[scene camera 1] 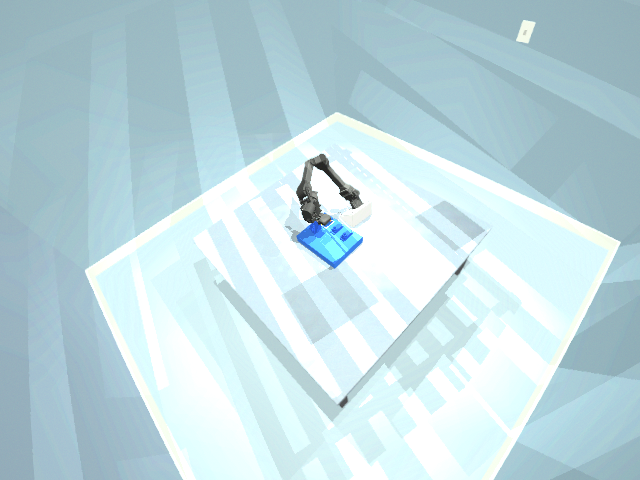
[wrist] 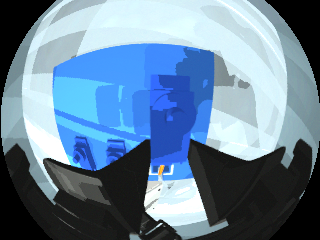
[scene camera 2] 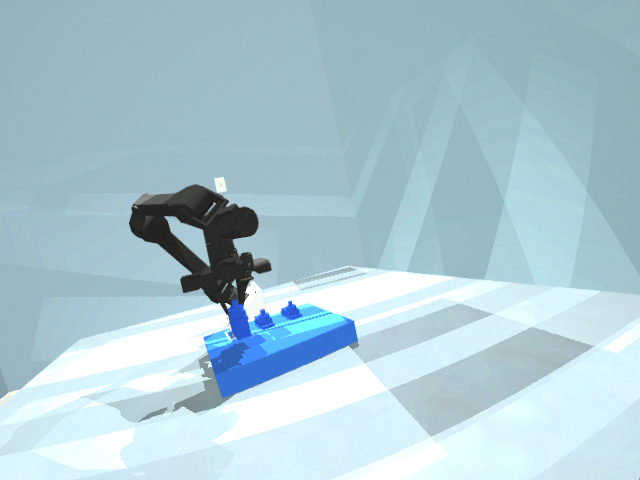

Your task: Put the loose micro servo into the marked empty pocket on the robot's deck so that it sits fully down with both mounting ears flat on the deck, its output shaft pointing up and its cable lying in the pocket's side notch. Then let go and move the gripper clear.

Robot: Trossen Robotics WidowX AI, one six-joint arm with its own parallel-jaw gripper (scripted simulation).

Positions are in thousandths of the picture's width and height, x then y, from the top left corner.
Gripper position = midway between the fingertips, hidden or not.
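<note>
Wrist view: a blue micro servo (wrist: 542, 481), a blue deck (wrist: 323, 398) and my gripper (wrist: 527, 598). Scene camera 2: my gripper (scene camera 2: 368, 651).
</note>
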